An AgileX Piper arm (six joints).
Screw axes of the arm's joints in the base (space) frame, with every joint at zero. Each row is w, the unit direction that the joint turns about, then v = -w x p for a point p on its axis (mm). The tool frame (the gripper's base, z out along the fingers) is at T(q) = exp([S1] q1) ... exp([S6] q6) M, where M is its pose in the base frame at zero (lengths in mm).
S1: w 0 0 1 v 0 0 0
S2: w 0 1 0 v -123 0 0
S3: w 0 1 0 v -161.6 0 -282.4
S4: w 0.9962 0 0.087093 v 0 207.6 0
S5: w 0 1 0 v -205.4 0 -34.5
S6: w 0.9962 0 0.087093 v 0 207.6 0
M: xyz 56.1 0 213.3 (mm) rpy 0 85.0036 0 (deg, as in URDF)
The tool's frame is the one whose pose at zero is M.
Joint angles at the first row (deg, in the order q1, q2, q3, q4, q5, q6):
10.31 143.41 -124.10 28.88 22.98 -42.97
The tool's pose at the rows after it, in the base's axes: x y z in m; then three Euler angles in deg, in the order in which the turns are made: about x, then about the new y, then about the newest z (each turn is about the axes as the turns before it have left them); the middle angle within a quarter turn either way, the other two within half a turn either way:
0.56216 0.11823 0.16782 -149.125 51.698 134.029
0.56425 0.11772 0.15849 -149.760 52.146 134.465
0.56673 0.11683 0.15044 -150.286 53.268 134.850
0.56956 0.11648 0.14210 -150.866 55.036 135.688
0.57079 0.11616 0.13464 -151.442 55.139 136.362
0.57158 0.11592 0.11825 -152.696 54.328 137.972
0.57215 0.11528 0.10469 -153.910 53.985 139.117
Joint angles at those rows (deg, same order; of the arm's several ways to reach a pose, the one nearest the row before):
10.31 143.81 -124.10 29.56 20.46 -42.97
10.31 144.90 -124.10 29.85 19.08 -43.48
10.31 145.93 -124.10 30.31 17.07 -44.12
10.43 147.08 -124.10 30.77 14.26 -44.29
10.43 147.99 -124.27 30.94 13.52 -44.35
10.43 149.71 -124.33 31.34 12.89 -44.35
10.43 151.15 -124.33 31.34 11.98 -44.34

